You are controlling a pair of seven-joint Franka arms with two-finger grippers.
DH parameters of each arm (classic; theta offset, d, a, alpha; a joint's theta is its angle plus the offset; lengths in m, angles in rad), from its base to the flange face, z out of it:
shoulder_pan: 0 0.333 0 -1.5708
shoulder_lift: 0 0 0 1.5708
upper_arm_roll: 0 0.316 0.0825 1.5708
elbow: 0 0 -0.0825 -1.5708
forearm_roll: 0 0.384 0 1.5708
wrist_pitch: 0 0 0.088 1.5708
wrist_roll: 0 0.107 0 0
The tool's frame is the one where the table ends.
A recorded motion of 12 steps. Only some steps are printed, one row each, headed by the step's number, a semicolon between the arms.
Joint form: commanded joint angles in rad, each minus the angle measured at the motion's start. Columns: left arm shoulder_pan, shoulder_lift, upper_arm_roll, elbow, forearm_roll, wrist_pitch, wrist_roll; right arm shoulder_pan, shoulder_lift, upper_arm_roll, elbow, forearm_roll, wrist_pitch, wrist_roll.
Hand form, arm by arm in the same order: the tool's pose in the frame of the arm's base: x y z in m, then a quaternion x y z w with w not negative. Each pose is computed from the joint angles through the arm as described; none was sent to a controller.
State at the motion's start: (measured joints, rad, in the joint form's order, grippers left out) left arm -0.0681 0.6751 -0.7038 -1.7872 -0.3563 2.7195 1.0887; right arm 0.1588 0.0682 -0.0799 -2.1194 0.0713 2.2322 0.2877
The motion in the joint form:
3: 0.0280 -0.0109 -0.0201 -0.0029 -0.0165 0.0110 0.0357; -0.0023 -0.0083 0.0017 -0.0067 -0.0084 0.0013 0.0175
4: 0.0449 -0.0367 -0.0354 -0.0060 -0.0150 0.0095 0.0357; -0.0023 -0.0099 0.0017 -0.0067 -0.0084 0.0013 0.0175
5: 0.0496 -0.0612 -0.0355 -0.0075 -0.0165 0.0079 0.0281; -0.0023 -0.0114 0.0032 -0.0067 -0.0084 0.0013 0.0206
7: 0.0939 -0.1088 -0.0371 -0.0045 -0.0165 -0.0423 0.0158; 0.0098 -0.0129 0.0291 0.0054 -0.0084 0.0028 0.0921
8: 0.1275 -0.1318 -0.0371 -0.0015 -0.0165 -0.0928 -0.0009; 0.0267 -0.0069 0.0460 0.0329 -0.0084 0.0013 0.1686
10: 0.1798 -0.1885 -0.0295 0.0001 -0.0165 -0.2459 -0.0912; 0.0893 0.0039 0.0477 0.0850 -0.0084 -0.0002 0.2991
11: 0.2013 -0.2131 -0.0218 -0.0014 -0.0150 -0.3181 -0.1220; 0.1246 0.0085 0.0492 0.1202 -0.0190 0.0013 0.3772
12: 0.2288 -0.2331 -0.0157 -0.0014 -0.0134 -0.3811 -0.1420; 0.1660 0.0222 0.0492 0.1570 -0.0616 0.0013 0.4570
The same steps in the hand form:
3: 0.5488 -0.4180 0.2950 0.72774 -0.59172 0.23147 0.25823; 0.5536 0.0457 0.3867 -0.99075 0.13163 -0.01907 0.02704
4: 0.5504 -0.4158 0.3118 0.72454 -0.59322 0.24226 0.25386; 0.5535 0.0457 0.3876 -0.99073 0.13161 -0.01983 0.02727
5: 0.5521 -0.4132 0.3247 0.72535 -0.59170 0.24948 0.24801; 0.5534 0.0465 0.3884 -0.99060 0.13239 -0.02048 0.02757
7: 0.5653 -0.3912 0.3483 0.73272 -0.58528 0.25086 0.24008; 0.5543 0.0677 0.3949 -0.98803 0.14881 -0.02597 0.03135
8: 0.5737 -0.3741 0.3578 0.74191 -0.57759 0.24095 0.24061; 0.5586 0.0874 0.4040 -0.98429 0.16953 -0.03354 0.03626
10: 0.5783 -0.3460 0.3740 0.77098 -0.55269 0.19011 0.25297; 0.5642 0.1260 0.4221 -0.97722 0.20124 -0.04803 0.04736
11: 0.5790 -0.3321 0.3788 0.78172 -0.54437 0.16453 0.25595; 0.5671 0.1484 0.4363 -0.97257 0.21792 -0.06144 0.05338
12: 0.5820 -0.3149 0.3830 0.79128 -0.53560 0.14411 0.25738; 0.5692 0.1731 0.4459 -0.97020 0.22486 -0.07700 0.04715

